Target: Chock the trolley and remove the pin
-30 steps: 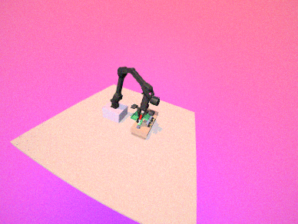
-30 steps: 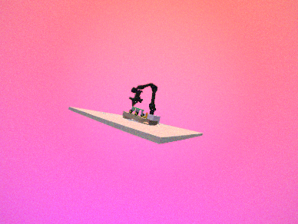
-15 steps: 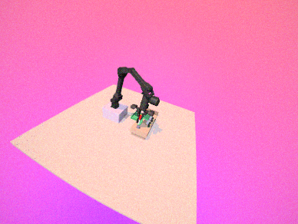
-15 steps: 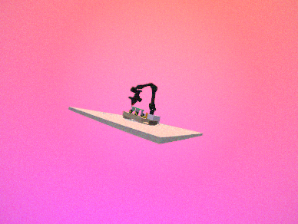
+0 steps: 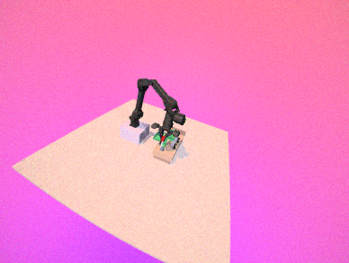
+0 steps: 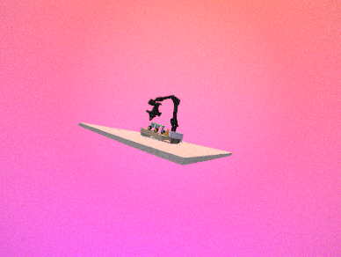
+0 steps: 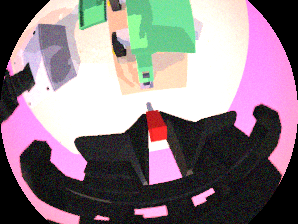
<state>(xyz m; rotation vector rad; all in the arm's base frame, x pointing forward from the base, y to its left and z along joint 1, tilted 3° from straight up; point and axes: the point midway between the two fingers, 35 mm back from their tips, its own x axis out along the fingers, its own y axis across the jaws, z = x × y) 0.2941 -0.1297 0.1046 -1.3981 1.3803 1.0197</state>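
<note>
The yellow chock is 2 cm behind my gripper tip, 23 cm to the left of it and 10 cm below it. From my gripper tip the other things lie so: trolley 3 cm ahead, 14 cm to the left, 7 cm below; then red-headed stop pin right at my gripper tip.
</note>
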